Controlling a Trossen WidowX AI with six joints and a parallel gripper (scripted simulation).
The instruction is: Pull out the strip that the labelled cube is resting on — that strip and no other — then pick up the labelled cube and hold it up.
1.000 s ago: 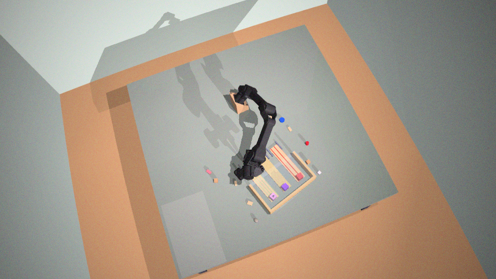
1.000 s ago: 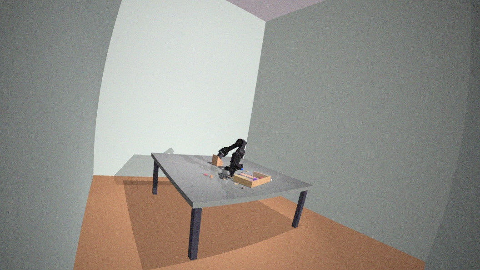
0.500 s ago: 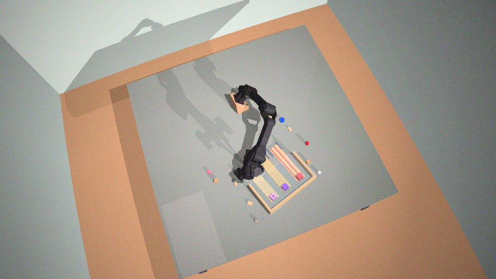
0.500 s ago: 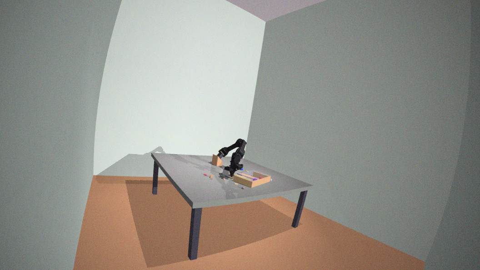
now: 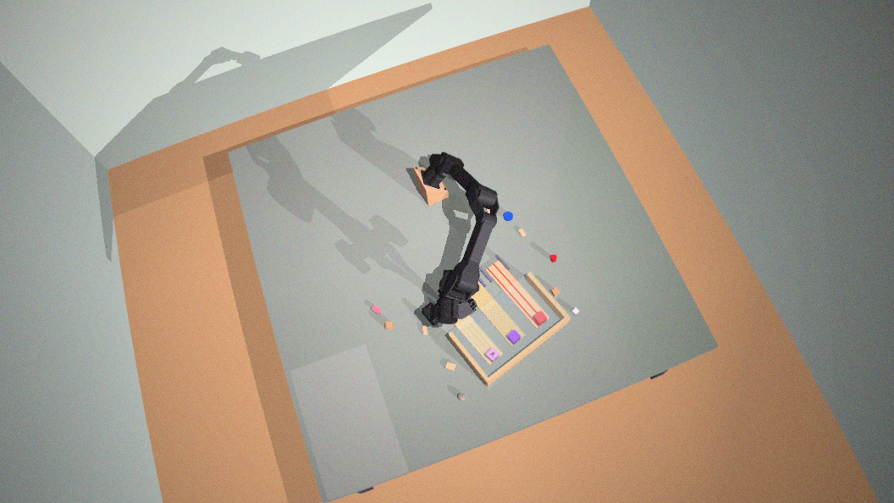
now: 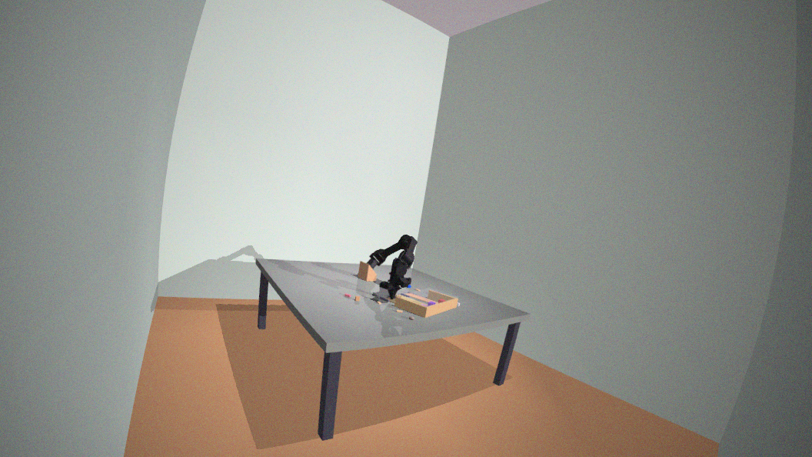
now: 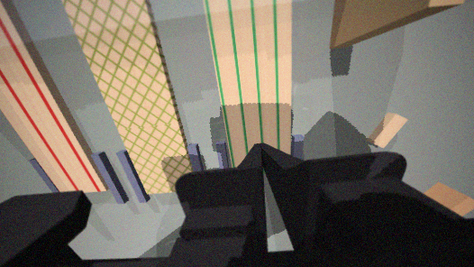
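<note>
The green-striped strip lies 80 mm ahead of my gripper tip and 40 mm to the left of it. From my gripper tip the other things lie so: cross-hatched strip: 40 mm ahead, 120 mm to the left; then labelled cube: 180 mm ahead, 80 mm to the left, 20 mm above; then red-lined strip: 210 mm to the left.
</note>
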